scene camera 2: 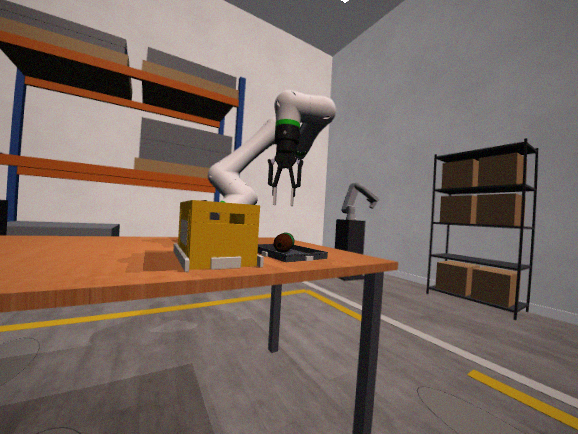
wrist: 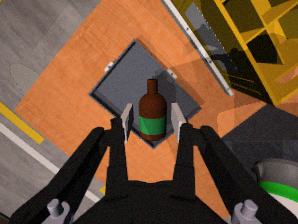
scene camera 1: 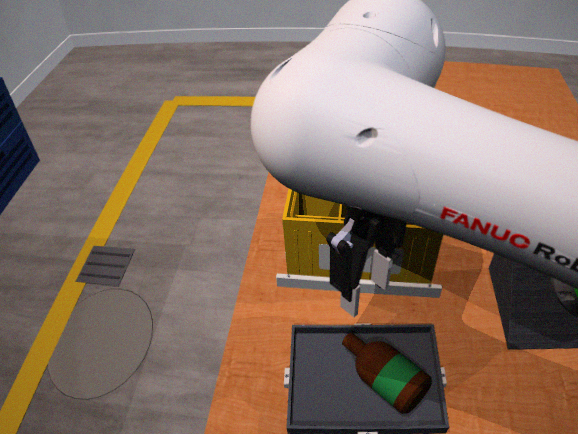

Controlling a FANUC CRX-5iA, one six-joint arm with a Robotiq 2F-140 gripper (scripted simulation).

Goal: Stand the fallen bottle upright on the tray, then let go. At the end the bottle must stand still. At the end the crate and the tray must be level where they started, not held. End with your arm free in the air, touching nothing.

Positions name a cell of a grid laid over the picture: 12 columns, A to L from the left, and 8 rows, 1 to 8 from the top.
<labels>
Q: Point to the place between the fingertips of my gripper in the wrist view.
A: G4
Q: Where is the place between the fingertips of my gripper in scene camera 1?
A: H6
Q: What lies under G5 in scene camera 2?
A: A tray.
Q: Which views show the tray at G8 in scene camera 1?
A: Scene camera 2, the wrist view and scene camera 1: all of them.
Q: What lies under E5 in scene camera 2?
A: A yellow crate.
</labels>
